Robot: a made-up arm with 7 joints.
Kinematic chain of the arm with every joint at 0, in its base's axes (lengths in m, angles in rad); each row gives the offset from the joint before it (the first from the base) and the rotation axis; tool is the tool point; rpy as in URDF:
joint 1: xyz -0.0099 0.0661 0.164 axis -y
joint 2: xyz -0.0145 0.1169 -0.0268 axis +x
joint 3: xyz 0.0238 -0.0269 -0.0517 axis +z
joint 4: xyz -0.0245 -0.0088 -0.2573 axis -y
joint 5: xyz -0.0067 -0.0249 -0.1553 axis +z
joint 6: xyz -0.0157 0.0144 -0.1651 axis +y
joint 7: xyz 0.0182 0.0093 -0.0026 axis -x
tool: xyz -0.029 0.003 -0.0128 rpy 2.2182 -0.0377 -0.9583
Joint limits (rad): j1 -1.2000..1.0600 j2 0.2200..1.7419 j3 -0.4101..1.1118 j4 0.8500..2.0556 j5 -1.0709..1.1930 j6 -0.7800..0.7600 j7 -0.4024..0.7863
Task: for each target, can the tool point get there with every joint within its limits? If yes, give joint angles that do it. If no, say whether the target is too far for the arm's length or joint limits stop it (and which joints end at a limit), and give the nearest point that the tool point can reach.
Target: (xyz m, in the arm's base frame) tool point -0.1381 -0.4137 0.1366
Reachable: no: joint limits stop it (at a limit: joint 1, joint 2, joint 3, joint 4, joint 5, joint 6, joint 7) | nearest point -0.1585 0.0380 -0.1517 | short by 0.536 m
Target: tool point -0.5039 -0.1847 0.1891
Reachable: no: joint limits stop it (at a limit: joint 1, joint 2, joint 3, joint 4, joint 5, joint 6, joint 7) | nearest point -0.5056 0.1482 -0.2061 | short by 0.517 m
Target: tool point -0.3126 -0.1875 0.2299
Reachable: no: joint limits stop it (at a limit: joint 1, joint 2, joint 3, joint 4, joint 5, joint 6, joint 7) | nearest point -0.1585 0.0380 -0.1517 | short by 0.469 m
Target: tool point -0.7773 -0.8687 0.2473
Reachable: no: too far | nearest point -0.4487 0.1200 -0.2276 | short by 1.145 m
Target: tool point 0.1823 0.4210 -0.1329
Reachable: yes | joints -0.5133 0.9429 0.1776 1.7563 -0.2459 0.0738 -0.1629
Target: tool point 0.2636 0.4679 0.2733
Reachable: yes | joints 0.7931 0.7527 0.6970 1.8458 0.8196 0.0469 -0.0388
